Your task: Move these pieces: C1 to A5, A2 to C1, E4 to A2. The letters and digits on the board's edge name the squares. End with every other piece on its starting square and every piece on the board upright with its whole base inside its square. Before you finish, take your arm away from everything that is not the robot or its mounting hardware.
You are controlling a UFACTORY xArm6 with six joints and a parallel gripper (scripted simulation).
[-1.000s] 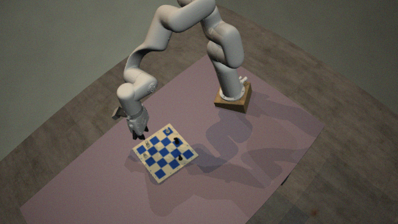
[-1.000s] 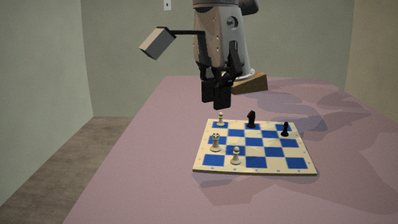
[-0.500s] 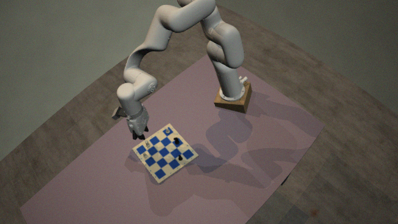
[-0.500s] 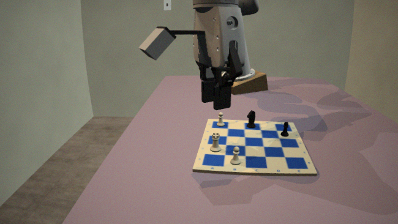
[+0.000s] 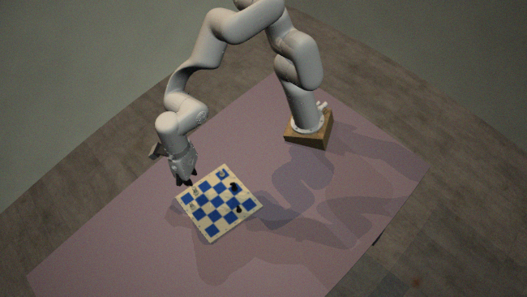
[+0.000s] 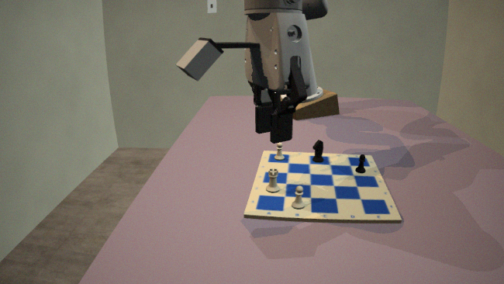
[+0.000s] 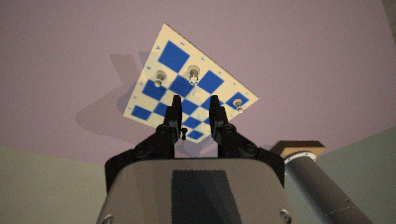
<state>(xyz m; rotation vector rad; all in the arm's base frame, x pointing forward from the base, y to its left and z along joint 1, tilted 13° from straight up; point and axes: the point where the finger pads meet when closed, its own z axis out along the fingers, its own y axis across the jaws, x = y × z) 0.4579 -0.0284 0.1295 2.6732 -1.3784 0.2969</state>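
The white rook lies 9 cm below my hand. Round my hand: black pawn: 7 cm behind, 15 cm to the left, 9 cm below; chessboard: 4 cm behind, 8 cm to the left, 11 cm below; black knight: 11 cm behind, 8 cm to the left, 9 cm below.
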